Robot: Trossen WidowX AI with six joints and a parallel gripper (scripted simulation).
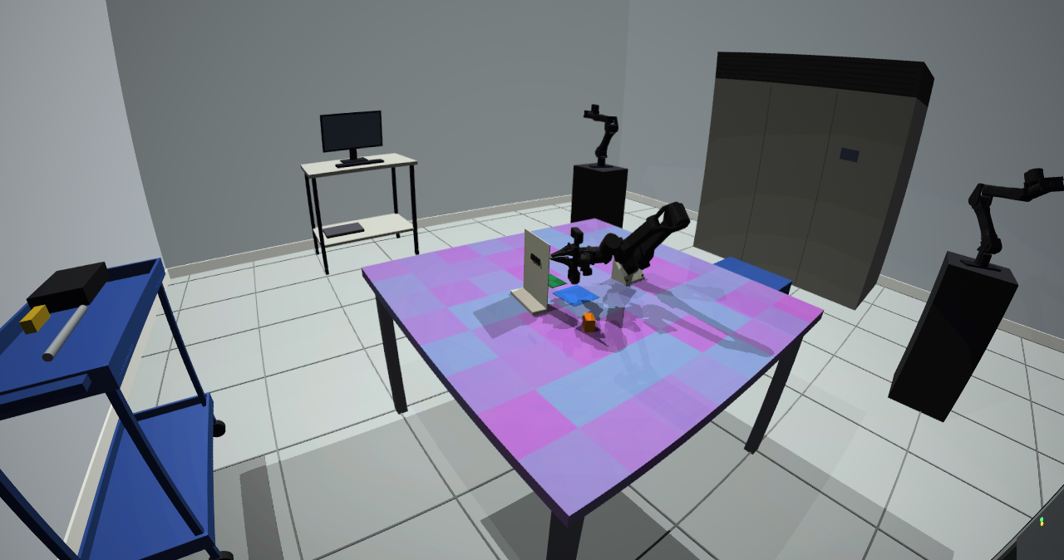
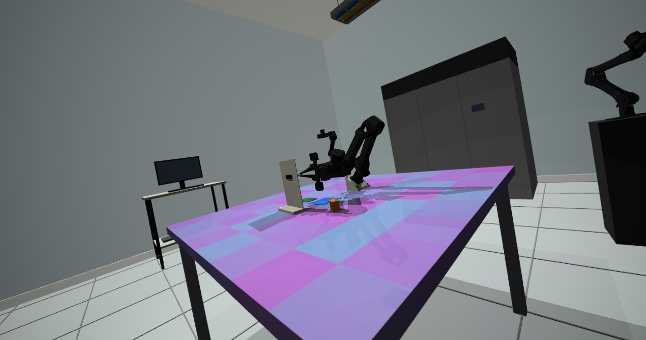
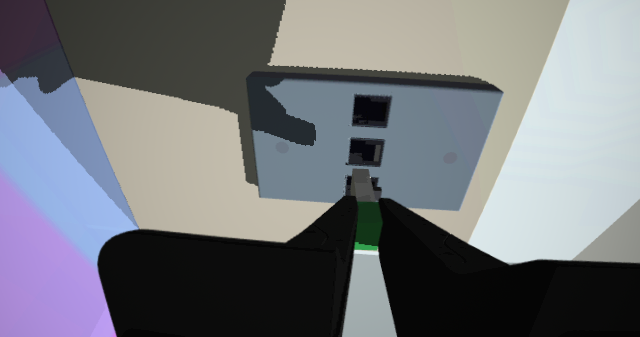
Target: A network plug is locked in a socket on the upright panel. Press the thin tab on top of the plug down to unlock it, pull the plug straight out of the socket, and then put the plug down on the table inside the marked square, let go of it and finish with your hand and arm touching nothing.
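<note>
Right now the blue square is 15 cm below my gripper tip, 9 cm behind it and 4 cm to the left of it. Round my gripper tip: green plug right at my gripper tip; then upright panel 6 cm ahead, 5 cm below, 1 cm to the right; then thin white tab 1 cm ahead.
</note>
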